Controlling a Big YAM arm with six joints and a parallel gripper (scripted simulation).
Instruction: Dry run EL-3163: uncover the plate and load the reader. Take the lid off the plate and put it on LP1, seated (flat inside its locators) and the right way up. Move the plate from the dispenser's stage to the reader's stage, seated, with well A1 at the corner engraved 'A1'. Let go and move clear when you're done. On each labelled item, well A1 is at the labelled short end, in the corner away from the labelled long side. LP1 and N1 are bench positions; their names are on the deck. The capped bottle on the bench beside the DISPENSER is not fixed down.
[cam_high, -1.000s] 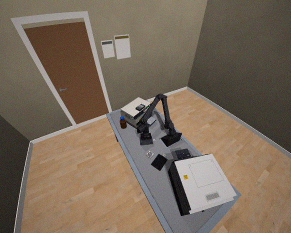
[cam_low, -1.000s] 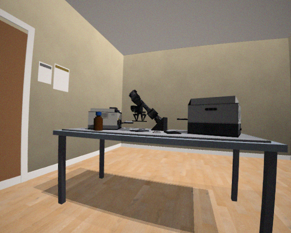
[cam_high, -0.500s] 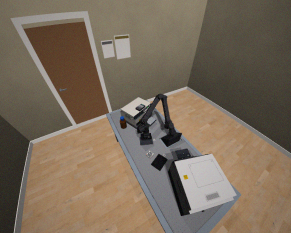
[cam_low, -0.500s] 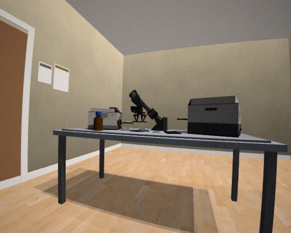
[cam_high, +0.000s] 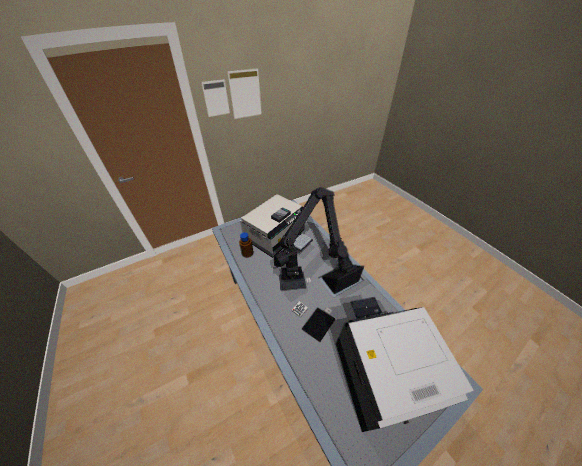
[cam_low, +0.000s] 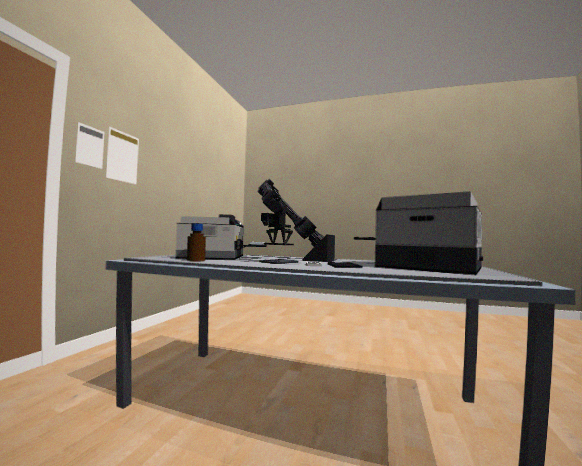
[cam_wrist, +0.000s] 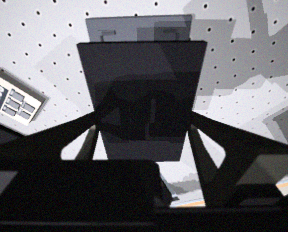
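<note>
My hand is 90 mm above the grey-blue LP1 pad. Round my hand: well plate: 200 mm to the right, 200 mm behind, 10 mm below; then bench position N1: 330 mm to the left, 90 mm below, 20 mm ahead; then dark see-through lid: right at my hand.
</note>
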